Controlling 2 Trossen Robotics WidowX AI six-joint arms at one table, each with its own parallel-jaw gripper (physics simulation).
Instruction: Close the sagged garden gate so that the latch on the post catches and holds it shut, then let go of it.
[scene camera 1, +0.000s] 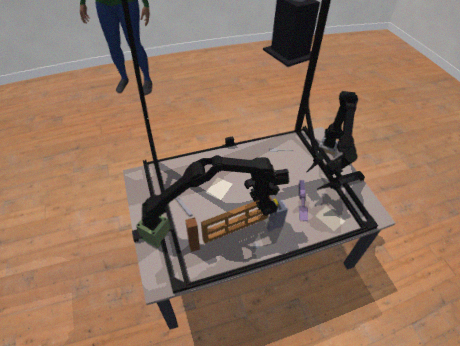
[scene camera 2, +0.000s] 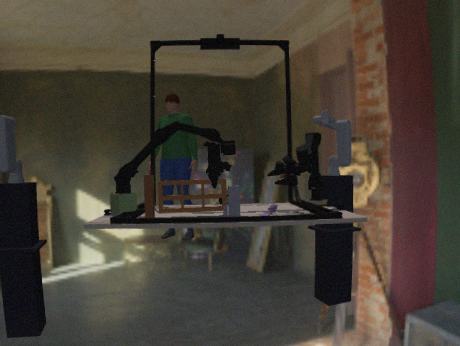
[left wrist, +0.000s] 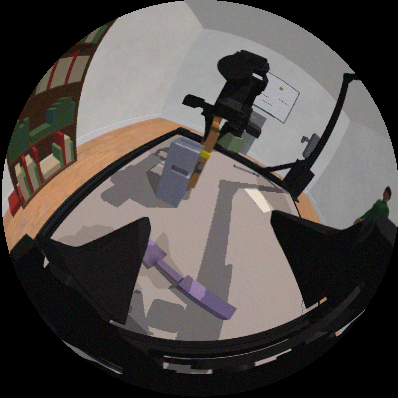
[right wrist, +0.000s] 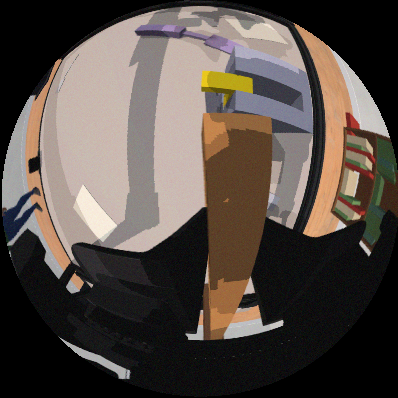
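Pixels of known places: left gripper, fingertip midpoint: (scene camera 1: 311, 180) (scene camera 2: 271, 179) (left wrist: 212, 220); right gripper, fingertip midpoint: (scene camera 1: 258, 207) (scene camera 2: 214, 188); left arm's base at its link origin: (scene camera 1: 329, 143) (scene camera 2: 316, 199); right arm's base at its link origin: (scene camera 1: 151, 222) (scene camera 2: 123, 193) (left wrist: 234, 134).
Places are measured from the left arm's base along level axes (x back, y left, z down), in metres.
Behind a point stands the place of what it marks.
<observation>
The brown wooden gate (scene camera 1: 205, 231) @[x -0.886, y -0.315, z -0.090 m] (scene camera 2: 224, 195) @[x -0.648, y -0.130, z -0.068 m] (left wrist: 213, 134) @[x -0.635, y -0.133, z -0.140 m] (right wrist: 237, 175) @[x -0.649, y -0.145, z -0.146 m] stands upright between the brown post (scene camera 1: 193, 235) @[x -0.933, y -0.344, z -0.104 m] (scene camera 2: 149, 195) @[x -0.929, y -0.340, z -0.077 m] and the grey-blue latch post (scene camera 1: 277, 218) @[x -0.666, y -0.075, z -0.063 m] (scene camera 2: 234, 201) @[x -0.652, y -0.064, z -0.043 m] (left wrist: 180, 172) @[x -0.614, y -0.077, z -0.056 m] (right wrist: 267, 65) @[x -0.619, y -0.079, z -0.112 m]. Its free end is beside the latch post. A yellow latch piece (scene camera 1: 275, 202) @[x -0.621, y -0.109, z -0.106 m] (left wrist: 205, 154) @[x -0.606, y -0.111, z -0.106 m] (right wrist: 227, 82) @[x -0.617, y -0.111, z -0.108 m] shows at that end; whether it has caught is unclear. My right gripper (scene camera 1: 267, 206) @[x -0.678, y -0.165, z -0.102 m] (scene camera 2: 215, 182) @[x -0.678, y -0.165, z -0.102 m] (right wrist: 221, 212) @[x -0.678, y -0.165, z -0.102 m] is shut on the gate's top near the free end. My left gripper (scene camera 1: 314, 178) @[x -0.451, y -0.001, z -0.139 m] (scene camera 2: 273, 178) @[x -0.451, y -0.001, z -0.139 m] (left wrist: 212, 220) @[x -0.451, y -0.001, z -0.139 m] is open and empty, above the table.
A purple two-ended object (scene camera 1: 303, 215) @[x -0.533, y 0.021, z 0.023 m] (left wrist: 212, 301) @[x -0.385, y -0.039, z -0.001 m] (right wrist: 160, 31) @[x -0.408, y -0.043, z 0.007 m] lies right of the latch post in scene camera 1. A pale sheet (scene camera 1: 220, 189) @[x -0.577, y -0.408, z 0.026 m] lies behind the gate. A green block (scene camera 1: 153, 231) @[x -0.985, y -0.510, z -0.081 m] (scene camera 2: 123, 203) @[x -0.978, y -0.495, z -0.034 m] is under the right arm's base. Black frame bars edge the table.
</observation>
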